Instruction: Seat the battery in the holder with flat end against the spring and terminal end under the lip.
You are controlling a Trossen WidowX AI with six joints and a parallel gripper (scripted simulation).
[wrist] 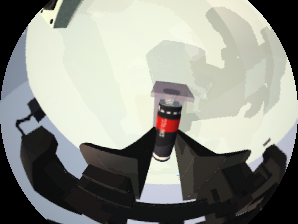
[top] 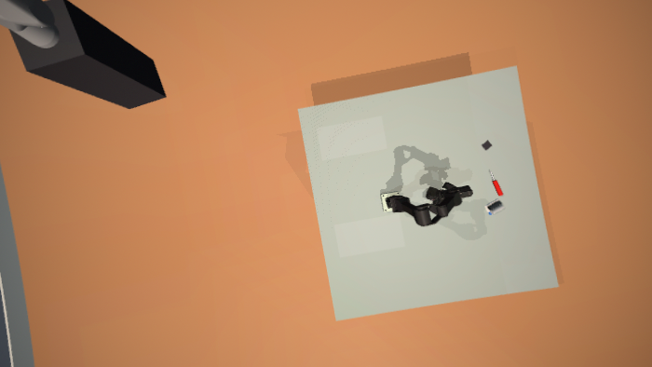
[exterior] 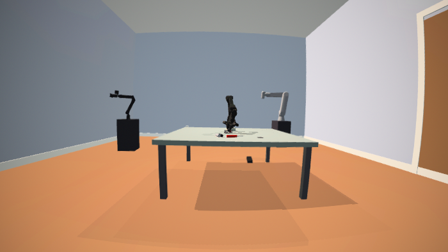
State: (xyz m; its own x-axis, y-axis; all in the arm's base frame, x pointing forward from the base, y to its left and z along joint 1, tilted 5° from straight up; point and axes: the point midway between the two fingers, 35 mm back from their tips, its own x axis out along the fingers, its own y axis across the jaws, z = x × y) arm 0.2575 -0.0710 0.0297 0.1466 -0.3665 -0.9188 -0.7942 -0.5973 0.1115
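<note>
The battery is 10 mm above my gripper tip. Round my gripper tip: small dark square block (380 mm ahead, 220 mm to the left, 20 mm below); red-handled screwdriver (340 mm ahead, 10 mm below).
</note>
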